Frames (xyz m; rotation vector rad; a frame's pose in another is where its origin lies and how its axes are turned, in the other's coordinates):
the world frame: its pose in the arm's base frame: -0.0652 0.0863 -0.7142 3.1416 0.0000 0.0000
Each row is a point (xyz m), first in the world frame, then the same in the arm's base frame.
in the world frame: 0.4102 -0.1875 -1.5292
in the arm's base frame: 0.3450 0.2738 0.8150
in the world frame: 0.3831 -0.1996 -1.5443
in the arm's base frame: 0.3179 0.2859 0.8301
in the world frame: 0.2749 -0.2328 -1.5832
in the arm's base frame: 0.2097 0.3191 0.8690
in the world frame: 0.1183 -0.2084 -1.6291
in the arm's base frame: 0.0531 0.2947 0.9149
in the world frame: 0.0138 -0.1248 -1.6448
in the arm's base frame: -0.0514 0.2111 0.9306
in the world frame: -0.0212 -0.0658 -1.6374
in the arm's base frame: -0.0864 0.1521 0.9232
